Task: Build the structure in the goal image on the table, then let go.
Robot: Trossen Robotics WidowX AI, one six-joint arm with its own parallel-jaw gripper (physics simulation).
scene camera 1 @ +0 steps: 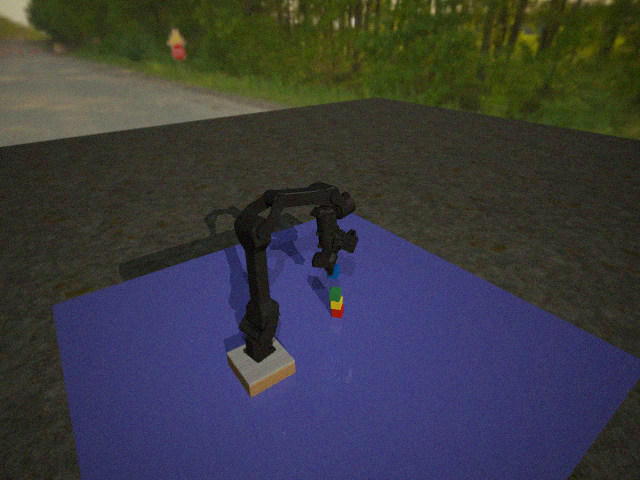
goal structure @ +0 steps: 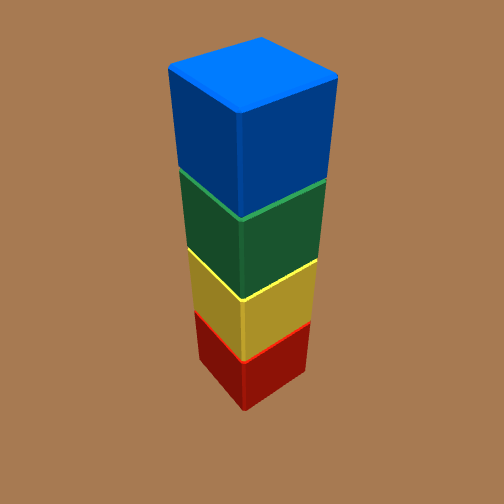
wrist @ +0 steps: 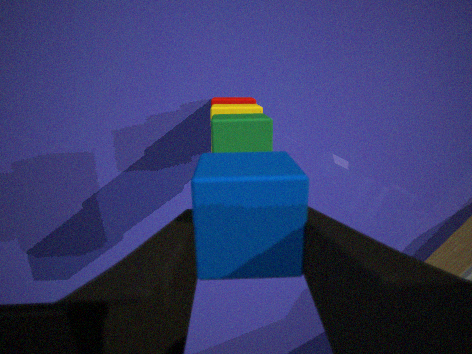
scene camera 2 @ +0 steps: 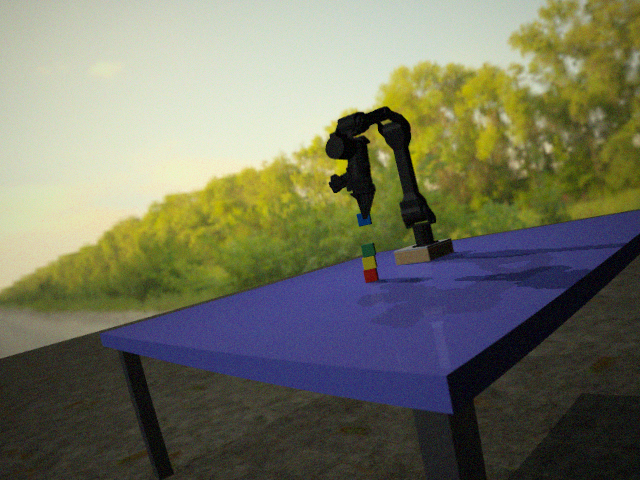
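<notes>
A red cube point(scene camera 1: 337, 312) point(scene camera 2: 371, 275) point(wrist: 233, 100) stands on the blue table point(scene camera 1: 439, 361) point(scene camera 2: 248, 330). A yellow cube point(scene camera 1: 337, 304) point(scene camera 2: 369, 262) point(wrist: 236, 109) sits on it, and a green cube point(scene camera 1: 335, 294) point(scene camera 2: 368, 250) point(wrist: 242, 135) sits on the yellow one. My gripper point(scene camera 1: 333, 271) point(scene camera 2: 364, 217) point(wrist: 246, 219) points down and is shut on a blue cube point(scene camera 1: 336, 271) point(scene camera 2: 363, 220) point(wrist: 249, 235). The blue cube hangs above the stack, with a gap between it and the green cube. In the wrist view the blue cube hides the lower part of the green one.
The arm's base block point(scene camera 1: 273, 374) point(scene camera 2: 413, 255) point(wrist: 452, 245) stands on the table near the stack. The arm arches over from the base to the gripper. Shadows of the arm lie on the table.
</notes>
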